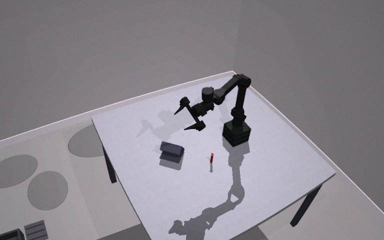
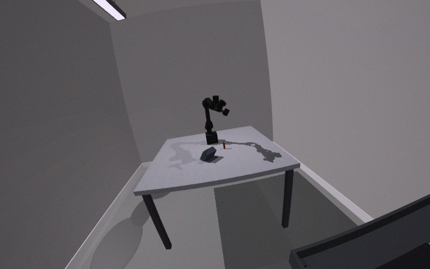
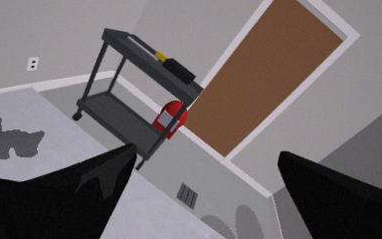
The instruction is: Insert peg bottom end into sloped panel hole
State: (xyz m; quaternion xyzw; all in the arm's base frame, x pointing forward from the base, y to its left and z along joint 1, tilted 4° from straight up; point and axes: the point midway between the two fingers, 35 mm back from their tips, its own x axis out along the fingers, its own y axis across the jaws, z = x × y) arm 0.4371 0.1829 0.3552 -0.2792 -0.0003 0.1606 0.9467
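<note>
Now: the peg 370 mm below my gripper tip, 230 mm behind it and 40 mm to the right of it. From my gripper tip the other things lie so: panel (390 mm below, 180 mm to the right, 30 mm behind).
</note>
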